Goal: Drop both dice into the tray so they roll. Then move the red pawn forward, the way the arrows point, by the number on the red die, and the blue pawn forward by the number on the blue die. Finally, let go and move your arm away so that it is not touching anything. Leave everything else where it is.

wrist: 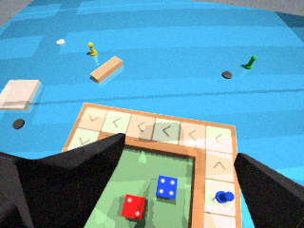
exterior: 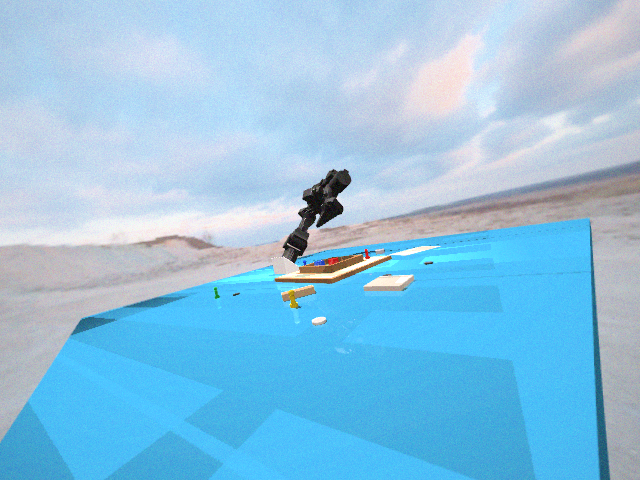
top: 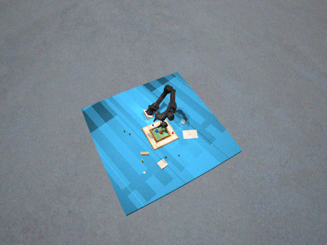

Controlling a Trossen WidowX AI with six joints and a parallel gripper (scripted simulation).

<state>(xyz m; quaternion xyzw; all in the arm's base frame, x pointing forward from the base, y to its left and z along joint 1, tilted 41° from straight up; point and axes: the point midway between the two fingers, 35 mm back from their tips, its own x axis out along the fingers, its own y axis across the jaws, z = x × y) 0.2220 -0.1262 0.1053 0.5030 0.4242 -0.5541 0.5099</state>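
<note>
Right now my gripper tip is 110 mm short of the red pawn, 140 mm to the right of it and 130 mm above it. Round my gripper tip: green tray (30 mm ahead, 30 mm to the left, 150 mm below); then wooden block (150 mm ahead, 220 mm to the right, 150 mm below); then blue pawn (80 mm behind, 20 mm to the left, 130 mm below).
</note>
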